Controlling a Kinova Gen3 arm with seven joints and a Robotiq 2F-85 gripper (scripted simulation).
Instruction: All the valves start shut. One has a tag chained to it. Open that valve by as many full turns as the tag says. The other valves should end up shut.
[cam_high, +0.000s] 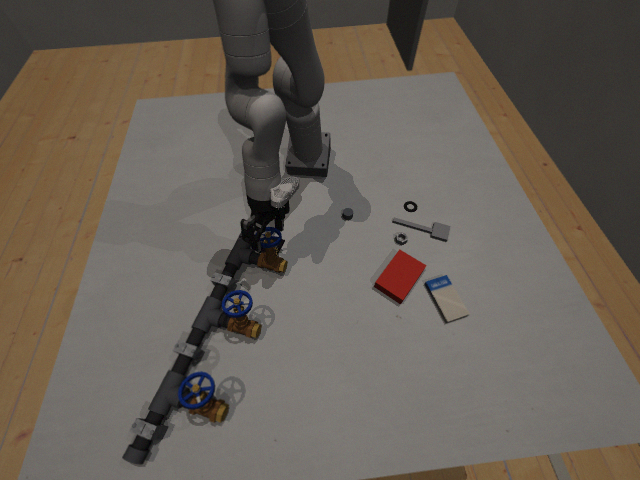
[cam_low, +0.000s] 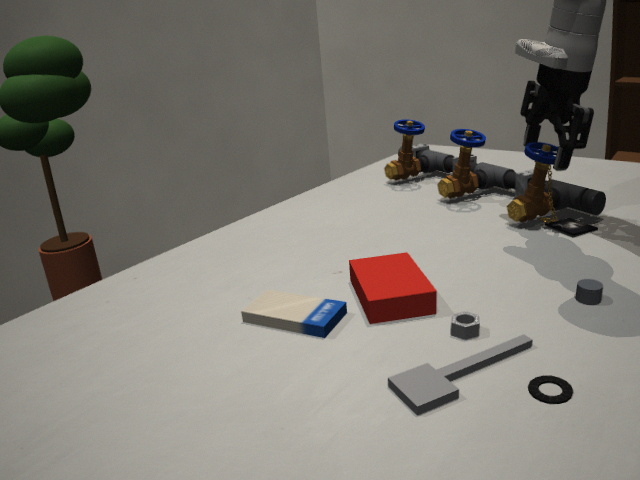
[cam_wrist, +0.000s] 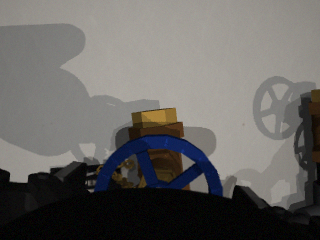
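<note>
My gripper is now 4 cm past the black tag and 12 cm above it. Also, from my hand: red block: 13 cm ahead, 31 cm to the left, 11 cm below; then small grey cylinder: 10 cm behind, 23 cm to the left, 11 cm below; then grey paddle-shaped tool: 44 cm to the left, 12 cm below.
</note>
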